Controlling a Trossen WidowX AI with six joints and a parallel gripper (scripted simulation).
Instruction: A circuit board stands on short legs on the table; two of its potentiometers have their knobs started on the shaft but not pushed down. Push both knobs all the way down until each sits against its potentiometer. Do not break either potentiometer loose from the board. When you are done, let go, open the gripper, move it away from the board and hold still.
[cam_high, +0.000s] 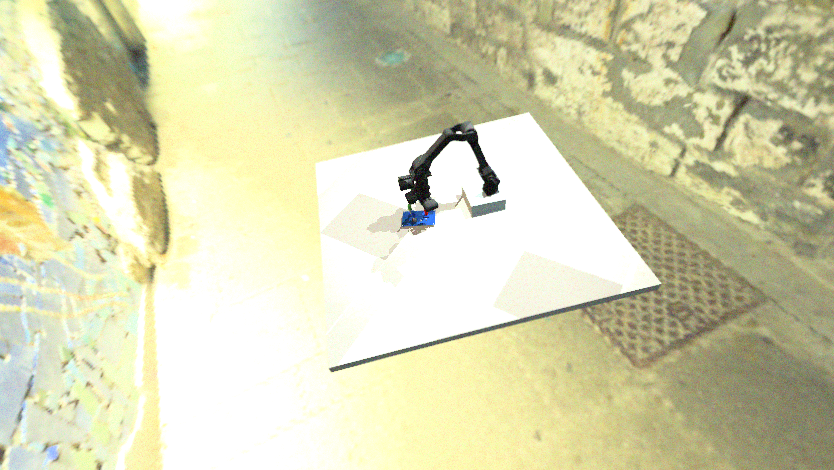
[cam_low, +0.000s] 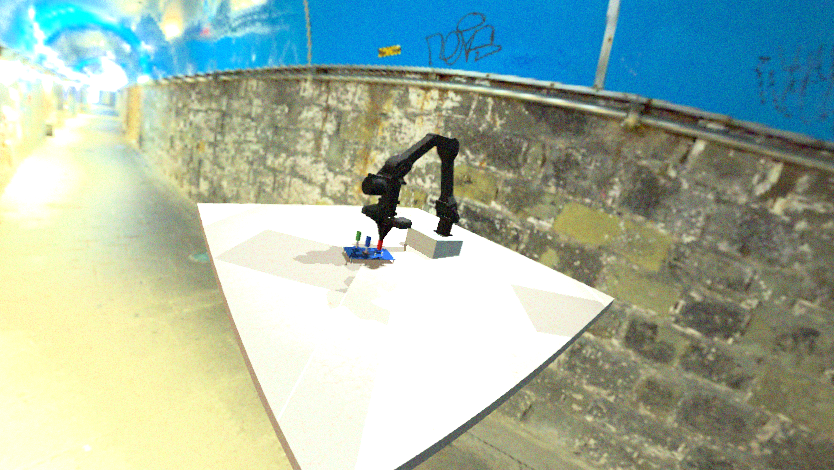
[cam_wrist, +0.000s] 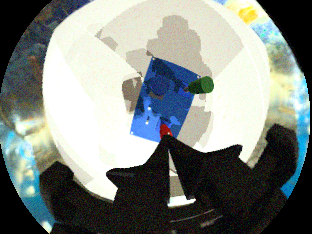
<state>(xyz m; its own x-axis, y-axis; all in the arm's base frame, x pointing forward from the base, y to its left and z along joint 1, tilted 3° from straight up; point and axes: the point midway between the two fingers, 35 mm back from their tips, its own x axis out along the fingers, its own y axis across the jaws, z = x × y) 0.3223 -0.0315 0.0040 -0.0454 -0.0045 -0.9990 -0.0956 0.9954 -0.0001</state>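
My gripper tip is now 10 mm above the red knob. Round my gripper tip: blue knob 60 mm ahead, 10 mm to the left.
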